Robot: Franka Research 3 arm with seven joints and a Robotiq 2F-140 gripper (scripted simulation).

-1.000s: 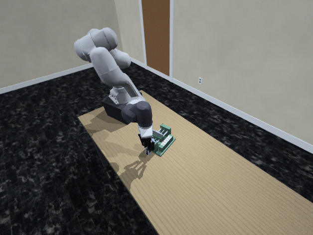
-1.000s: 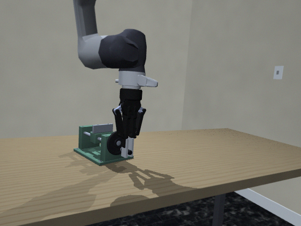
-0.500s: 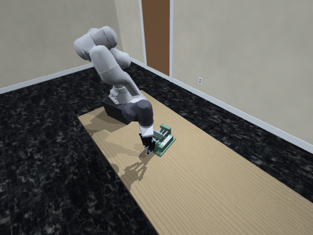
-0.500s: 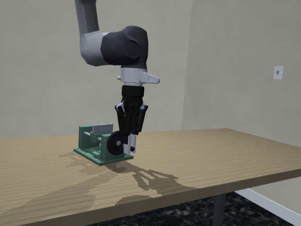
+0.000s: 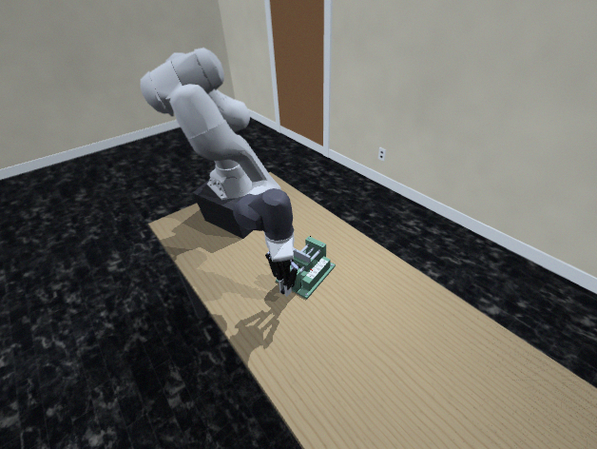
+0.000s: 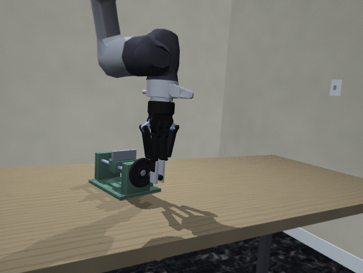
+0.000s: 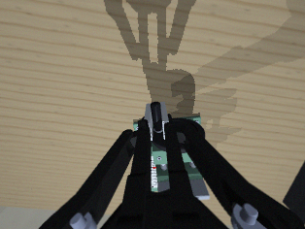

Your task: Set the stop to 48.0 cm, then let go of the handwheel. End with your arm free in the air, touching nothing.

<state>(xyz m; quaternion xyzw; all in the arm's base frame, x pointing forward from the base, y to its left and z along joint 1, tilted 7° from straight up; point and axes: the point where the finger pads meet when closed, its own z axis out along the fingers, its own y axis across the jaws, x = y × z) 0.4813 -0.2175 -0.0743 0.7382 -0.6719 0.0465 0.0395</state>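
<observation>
Now: the stop block 30 mm behind my hand, 130 mm to the left of it and 10 mm above it. From my hand the other things lie so: black handwheel (10 mm behind, 20 mm to the left, 10 mm below).
</observation>
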